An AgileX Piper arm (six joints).
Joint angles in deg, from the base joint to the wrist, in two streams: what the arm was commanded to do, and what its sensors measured. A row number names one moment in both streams.
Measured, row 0:
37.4, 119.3, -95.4, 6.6, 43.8, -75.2
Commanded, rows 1 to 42:
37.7, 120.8, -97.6, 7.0, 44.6, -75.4
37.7, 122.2, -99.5, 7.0, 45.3, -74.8
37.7, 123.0, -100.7, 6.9, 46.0, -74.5
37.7, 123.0, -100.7, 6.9, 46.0, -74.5
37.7, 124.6, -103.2, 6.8, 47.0, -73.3
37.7, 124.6, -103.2, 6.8, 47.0, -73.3
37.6, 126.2, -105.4, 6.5, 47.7, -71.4
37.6, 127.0, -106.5, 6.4, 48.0, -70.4
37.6, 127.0, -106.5, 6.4, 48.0, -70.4
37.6, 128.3, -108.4, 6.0, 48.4, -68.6
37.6, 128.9, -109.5, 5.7, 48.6, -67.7
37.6, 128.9, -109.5, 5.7, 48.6, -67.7
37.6, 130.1, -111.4, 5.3, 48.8, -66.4
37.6, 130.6, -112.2, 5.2, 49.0, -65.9
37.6, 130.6, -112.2, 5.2, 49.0, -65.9
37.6, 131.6, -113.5, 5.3, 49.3, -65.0
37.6, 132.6, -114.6, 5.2, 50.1, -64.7
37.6, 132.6, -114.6, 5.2, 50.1, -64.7
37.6, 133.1, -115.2, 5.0, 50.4, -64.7
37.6, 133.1, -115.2, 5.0, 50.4, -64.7
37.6, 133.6, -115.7, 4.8, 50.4, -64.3
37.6, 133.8, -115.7, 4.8, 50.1, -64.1
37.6, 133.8, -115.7, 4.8, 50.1, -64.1
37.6, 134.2, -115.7, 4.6, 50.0, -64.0
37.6, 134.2, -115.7, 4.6, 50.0, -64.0
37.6, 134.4, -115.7, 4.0, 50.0, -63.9
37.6, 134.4, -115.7, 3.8, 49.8, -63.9
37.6, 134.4, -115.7, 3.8, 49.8, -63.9
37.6, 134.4, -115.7, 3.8, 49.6, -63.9
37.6, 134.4, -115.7, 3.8, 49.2, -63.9
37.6, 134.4, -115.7, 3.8, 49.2, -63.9
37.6, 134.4, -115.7, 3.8, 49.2, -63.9
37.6, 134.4, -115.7, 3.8, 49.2, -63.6
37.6, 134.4, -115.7, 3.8, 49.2, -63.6
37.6, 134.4, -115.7, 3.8, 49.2, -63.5
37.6, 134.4, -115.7, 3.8, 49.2, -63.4
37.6, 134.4, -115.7, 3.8, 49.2, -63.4
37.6, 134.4, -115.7, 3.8, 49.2, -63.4
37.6, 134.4, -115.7, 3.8, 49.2, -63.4
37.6, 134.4, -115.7, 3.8, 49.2, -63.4
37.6, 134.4, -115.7, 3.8, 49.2, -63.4
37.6, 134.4, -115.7, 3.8, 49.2, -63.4
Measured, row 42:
37.4, 134.1, -115.3, 3.8, 49.2, -64.1
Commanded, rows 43 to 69:
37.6, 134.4, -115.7, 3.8, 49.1, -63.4
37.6, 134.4, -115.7, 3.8, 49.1, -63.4
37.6, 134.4, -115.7, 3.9, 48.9, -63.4
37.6, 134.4, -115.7, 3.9, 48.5, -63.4
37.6, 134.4, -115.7, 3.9, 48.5, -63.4
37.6, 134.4, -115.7, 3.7, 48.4, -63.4
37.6, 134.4, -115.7, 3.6, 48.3, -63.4
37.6, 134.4, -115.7, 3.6, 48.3, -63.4
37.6, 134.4, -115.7, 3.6, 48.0, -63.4
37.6, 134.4, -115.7, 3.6, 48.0, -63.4
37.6, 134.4, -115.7, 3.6, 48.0, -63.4
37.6, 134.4, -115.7, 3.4, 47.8, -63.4
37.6, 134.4, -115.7, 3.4, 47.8, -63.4
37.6, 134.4, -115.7, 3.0, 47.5, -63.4
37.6, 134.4, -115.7, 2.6, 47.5, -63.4
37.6, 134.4, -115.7, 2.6, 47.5, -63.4
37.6, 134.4, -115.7, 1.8, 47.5, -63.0
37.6, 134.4, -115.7, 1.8, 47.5, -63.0
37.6, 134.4, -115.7, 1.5, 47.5, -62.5
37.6, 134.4, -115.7, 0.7, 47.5, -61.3
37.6, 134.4, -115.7, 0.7, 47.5, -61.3
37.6, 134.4, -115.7, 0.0, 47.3, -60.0
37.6, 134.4, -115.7, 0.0, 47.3, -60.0
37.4, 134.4, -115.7, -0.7, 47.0, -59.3
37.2, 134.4, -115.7, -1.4, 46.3, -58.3
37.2, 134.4, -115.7, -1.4, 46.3, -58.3
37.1, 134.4, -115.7, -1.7, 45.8, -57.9
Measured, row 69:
37.4, 134.1, -115.3, -0.7, 47.2, -59.8
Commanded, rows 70 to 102:
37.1, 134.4, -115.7, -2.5, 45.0, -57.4
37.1, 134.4, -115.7, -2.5, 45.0, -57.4
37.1, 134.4, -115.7, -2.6, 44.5, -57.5
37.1, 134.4, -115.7, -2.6, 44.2, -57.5
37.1, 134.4, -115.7, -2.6, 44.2, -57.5
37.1, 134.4, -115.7, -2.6, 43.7, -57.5
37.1, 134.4, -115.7, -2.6, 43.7, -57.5
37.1, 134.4, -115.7, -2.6, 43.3, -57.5
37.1, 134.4, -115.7, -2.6, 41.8, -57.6
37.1, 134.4, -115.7, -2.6, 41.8, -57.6
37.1, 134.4, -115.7, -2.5, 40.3, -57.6
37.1, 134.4, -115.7, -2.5, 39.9, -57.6
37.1, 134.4, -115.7, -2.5, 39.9, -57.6
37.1, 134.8, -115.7, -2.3, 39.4, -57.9
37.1, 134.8, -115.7, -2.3, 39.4, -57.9
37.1, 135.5, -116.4, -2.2, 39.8, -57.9
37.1, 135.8, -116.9, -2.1, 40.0, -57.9
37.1, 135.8, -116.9, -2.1, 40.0, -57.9
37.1, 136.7, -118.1, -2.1, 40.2, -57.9
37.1, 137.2, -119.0, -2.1, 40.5, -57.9
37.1, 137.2, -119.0, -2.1, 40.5, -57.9
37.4, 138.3, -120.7, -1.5, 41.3, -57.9
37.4, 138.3, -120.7, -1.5, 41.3, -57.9
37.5, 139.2, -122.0, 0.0, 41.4, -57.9
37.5, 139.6, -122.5, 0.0, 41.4, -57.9
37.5, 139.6, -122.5, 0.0, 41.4, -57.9
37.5, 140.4, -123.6, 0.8, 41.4, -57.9
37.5, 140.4, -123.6, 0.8, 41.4, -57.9
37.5, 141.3, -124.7, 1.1, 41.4, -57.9
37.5, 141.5, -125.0, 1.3, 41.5, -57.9
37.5, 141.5, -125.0, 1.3, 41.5, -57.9
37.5, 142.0, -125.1, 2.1, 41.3, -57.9
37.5, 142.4, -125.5, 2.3, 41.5, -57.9
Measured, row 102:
37.3, 141.8, -124.7, 1.1, 40.8, -58.2
